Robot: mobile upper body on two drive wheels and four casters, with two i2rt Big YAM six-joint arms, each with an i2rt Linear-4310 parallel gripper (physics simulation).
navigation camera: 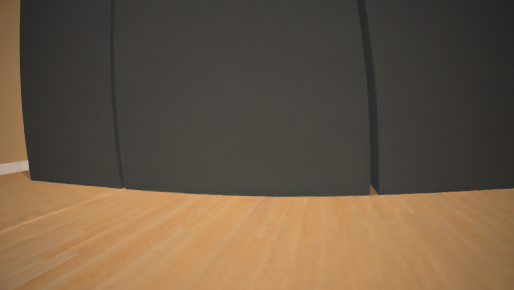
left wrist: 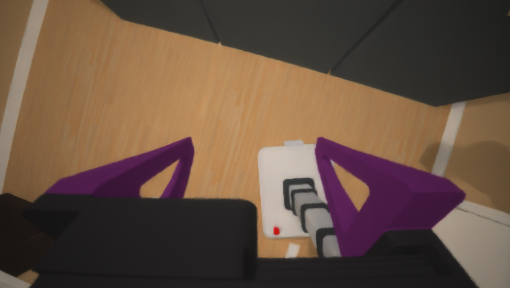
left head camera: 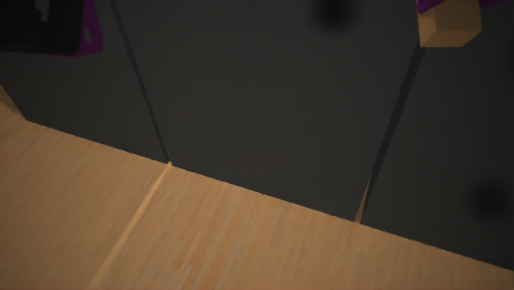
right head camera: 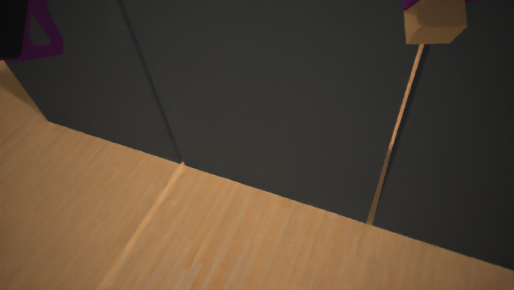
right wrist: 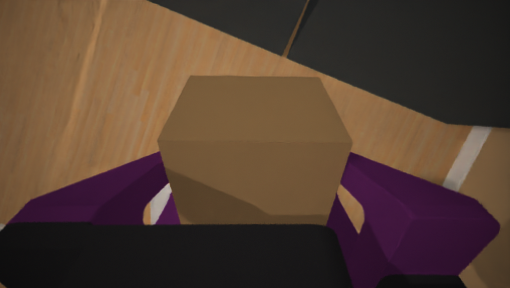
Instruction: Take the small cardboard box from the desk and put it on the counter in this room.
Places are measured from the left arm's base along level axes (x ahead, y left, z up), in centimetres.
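Pixels of known places: left gripper, fingertip midpoint: (left wrist: 254,144) (left head camera: 46,41) (right head camera: 11,45); right gripper, fingertip midpoint: (left head camera: 440,9) (right head camera: 427,4) (right wrist: 253,145).
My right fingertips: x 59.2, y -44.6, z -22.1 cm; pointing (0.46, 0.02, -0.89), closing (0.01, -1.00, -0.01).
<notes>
Behind a point stands the place of what it marks.
The small cardboard box (left head camera: 452,22) {x 53.4, y -43.9, z -20.6 cm} (right head camera: 436,21) {x 53.0, y -44.0, z -20.8 cm} (right wrist: 255,150) {x 59.8, y -44.7, z -16.9 cm} is held up above the floor, at the top right of both head views and in the middle of the right wrist view. My right gripper (right wrist: 253,145) {x 59.2, y -44.6, z -22.1 cm} is shut on it, with one purple finger at each side. My left gripper (left wrist: 254,144) {x 37.3, y -0.1, z -11.3 cm} is open, with no object between its fingers; part of it shows at the top left of both head views. The desk does not show for certain. No counter top shows; whether the dark panels belong to the counter I cannot tell.
Tall dark panels (left head camera: 260,100) {x 103.7, y -17.4, z -81.3 cm} (right head camera: 275,110) {x 102.6, y -20.2, z -85.2 cm} (left wrist: 280,25) {x 104.3, y -15.9, z -98.4 cm} (right wrist: 400,60) (navigation camera: 240,100) {x 101.6, y -22.8, z -111.3 cm} with narrow gaps stand ahead on the wooden floor (left head camera: 225,240) {x 80.5, y -1.0, z -141.0 cm} (navigation camera: 250,240) {x 73.1, y -22.1, z -141.0 cm}. A tan wall (navigation camera: 11,90) {x 205.4, y 185.4, z -66.8 cm} is at the far left. The robot's white base part (left wrist: 280,165) {x 19.9, y -11.4, z -115.0 cm} shows below the left gripper.
</notes>
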